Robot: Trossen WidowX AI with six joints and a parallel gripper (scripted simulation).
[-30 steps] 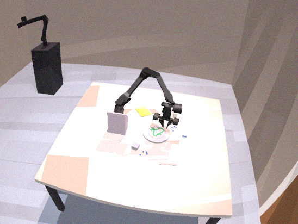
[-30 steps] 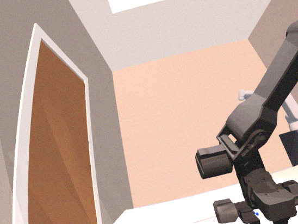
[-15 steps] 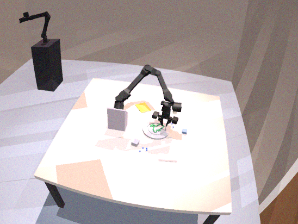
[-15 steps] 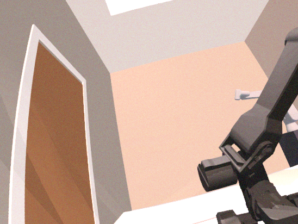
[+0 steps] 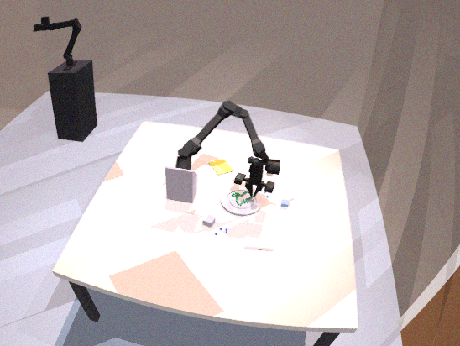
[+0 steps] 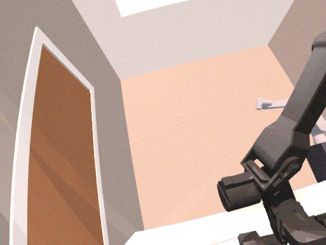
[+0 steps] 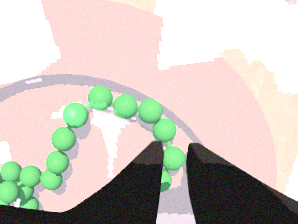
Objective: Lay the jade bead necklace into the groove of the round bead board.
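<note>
My gripper tip is now 5 cm past the round white bead board, 3 cm to the left of it and 1 cm above it. The rest, counted from my gripper tip: yellow sheet: 22 cm to the left, 19 cm behind, 1 cm below; blue block: 16 cm ahead, 1 cm to the right, 1 cm below; cream block: 21 cm to the left, 7 cm ahead.
</note>
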